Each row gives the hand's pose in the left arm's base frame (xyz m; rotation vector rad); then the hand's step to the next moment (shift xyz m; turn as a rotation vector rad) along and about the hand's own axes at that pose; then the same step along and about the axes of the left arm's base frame.
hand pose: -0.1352 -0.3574 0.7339 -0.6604 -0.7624 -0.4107
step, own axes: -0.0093 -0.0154 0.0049 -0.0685 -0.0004 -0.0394
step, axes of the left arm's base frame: -0.0172 -0.0069 0.0018 -0.0259 -0.0198 -0.0720
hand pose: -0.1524 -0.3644 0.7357 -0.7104 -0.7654 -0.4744
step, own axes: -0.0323 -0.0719 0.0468 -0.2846 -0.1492 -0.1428
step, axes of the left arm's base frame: -0.0866 -0.0101 0.0283 -0.2086 -0.1663 -0.2292
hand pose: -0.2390 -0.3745 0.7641 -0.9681 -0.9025 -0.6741
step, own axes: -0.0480 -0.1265 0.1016 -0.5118 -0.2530 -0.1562
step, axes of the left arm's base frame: -0.1598 0.0424 0.0360 -0.3963 -0.2018 -0.3906
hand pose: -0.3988 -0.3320 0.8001 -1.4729 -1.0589 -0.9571
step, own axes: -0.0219 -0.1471 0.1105 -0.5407 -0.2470 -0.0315
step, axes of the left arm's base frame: -0.1435 0.1171 0.0052 -0.3950 -0.0826 -0.4376
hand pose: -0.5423 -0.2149 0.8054 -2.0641 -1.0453 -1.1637
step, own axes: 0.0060 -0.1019 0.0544 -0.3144 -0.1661 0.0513
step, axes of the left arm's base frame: -0.0582 0.0992 -0.0124 -0.2169 0.0168 -0.2859
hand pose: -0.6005 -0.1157 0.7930 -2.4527 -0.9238 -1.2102
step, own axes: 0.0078 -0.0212 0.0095 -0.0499 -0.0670 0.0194
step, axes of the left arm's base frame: -0.0042 0.0241 -0.0009 -0.0535 0.0392 -0.0544
